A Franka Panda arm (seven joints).
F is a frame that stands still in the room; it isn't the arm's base.
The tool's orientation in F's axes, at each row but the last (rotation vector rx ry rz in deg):
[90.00, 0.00, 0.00]
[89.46, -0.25, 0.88]
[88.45, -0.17, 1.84]
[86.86, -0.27, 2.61]
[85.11, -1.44, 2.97]
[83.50, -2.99, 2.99]
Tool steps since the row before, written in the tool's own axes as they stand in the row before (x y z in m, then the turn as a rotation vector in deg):
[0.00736, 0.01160, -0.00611, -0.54, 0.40, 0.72]
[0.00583, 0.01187, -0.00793, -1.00, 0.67, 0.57]
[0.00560, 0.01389, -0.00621, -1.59, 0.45, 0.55]
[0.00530, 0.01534, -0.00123, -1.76, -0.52, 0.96]
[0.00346, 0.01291, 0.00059, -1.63, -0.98, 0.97]
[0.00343, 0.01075, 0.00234, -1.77, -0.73, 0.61]
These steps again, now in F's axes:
[0.00736, 0.00611, 0.01160, -0.54, -0.72, 0.40]
[0.00562, 0.00808, 0.01187, -1.00, -0.57, 0.66]
[0.00517, 0.00668, 0.01384, -1.59, -0.57, 0.43]
[0.00476, 0.00220, 0.01541, -1.72, -1.03, -0.52]
[0.00282, 0.00057, 0.01307, -1.56, -1.08, -0.97]
[0.00269, -0.00110, 0.01115, -1.72, -0.69, -0.77]

